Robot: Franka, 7 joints.
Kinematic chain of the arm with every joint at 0, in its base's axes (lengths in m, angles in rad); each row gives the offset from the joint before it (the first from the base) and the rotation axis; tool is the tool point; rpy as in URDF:
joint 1: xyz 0 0 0.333 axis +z
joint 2: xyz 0 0 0 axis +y
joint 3: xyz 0 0 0.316 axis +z
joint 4: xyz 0.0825 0 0 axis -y
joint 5: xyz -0.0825 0 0.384 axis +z
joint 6: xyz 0 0 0 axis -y
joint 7: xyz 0.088 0 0 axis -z
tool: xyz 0 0 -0.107 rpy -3.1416 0 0
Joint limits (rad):
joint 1: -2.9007..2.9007
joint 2: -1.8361..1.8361
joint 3: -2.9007..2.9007
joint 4: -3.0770..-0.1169
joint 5: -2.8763..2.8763
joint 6: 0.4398..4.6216
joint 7: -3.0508..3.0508
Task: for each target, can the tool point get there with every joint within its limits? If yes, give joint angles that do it. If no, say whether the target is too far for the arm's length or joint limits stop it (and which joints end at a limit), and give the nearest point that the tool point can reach.
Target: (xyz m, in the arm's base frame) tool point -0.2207 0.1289 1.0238
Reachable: yes | joints 2.2675 0.3162 0.2690 -0.3743 -0.6175 4.1274 2.4970
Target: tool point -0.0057 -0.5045 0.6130
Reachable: yes | joints 0.3918 0.2728 -2.2045 -2.2485 -0.4616 3.8186 -2.2327
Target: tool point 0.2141 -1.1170 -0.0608
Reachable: no: too far | nearest point 0.1526 -0.7962 0.0523 | short by 0.346 m
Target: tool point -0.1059 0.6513 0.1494
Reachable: yes | joints 2.1906 1.3233 -0.5285 -0.9635 -0.7101 1.0246 0.0485
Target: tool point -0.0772 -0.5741 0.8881
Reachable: yes | joints -1.0728 0.7586 -1.7092 -0.5460 0.0534 1.7022 -0.9773
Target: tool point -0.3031 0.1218 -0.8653
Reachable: no: too far | nearest point -0.2835 0.1139 -0.3603 | short by 0.505 m
